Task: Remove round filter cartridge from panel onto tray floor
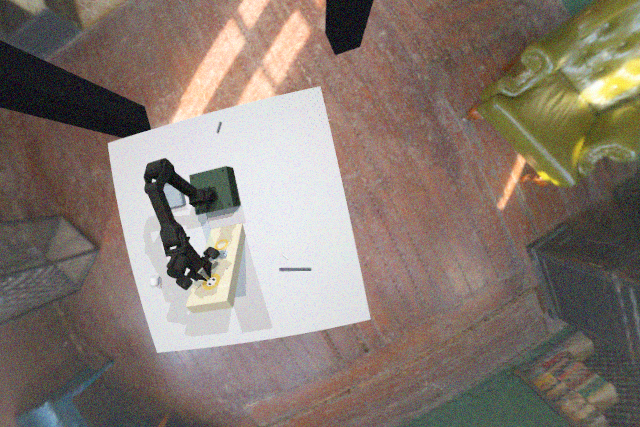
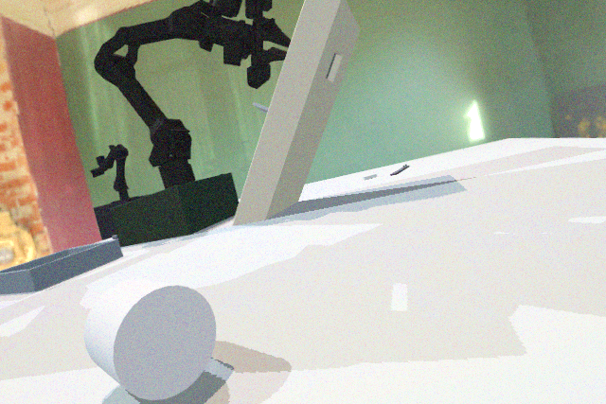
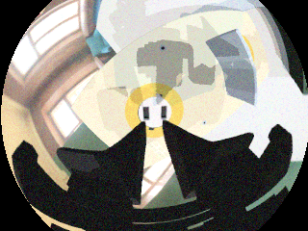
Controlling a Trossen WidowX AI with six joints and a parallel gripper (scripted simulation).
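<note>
Right now my gripper tip is 3 cm short of the round cartridge, 1 cm to the left of it and 3 cm above it. The rest, counted from my gripper tip: grey-blue tray: 45 cm behind, 21 cm to the right, 29 cm below.
</note>
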